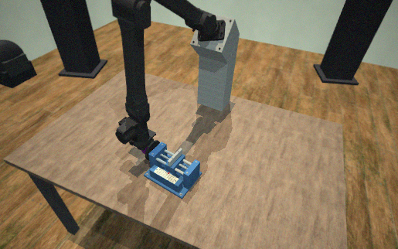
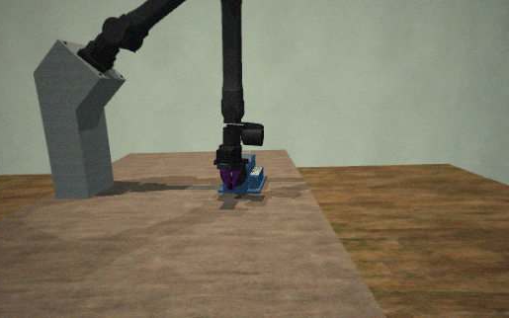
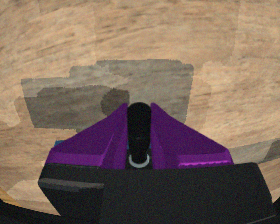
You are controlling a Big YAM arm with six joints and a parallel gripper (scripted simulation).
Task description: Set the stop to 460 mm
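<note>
Now: the dark handle 10 mm ahead of my hand and 10 mm to the left of it. Also, from my hand: black handwheel: 10 mm ahead, 30 mm to the left, 10 mm above; then stop fixture: 90 mm ahead, 140 mm to the left, 50 mm above.
</note>
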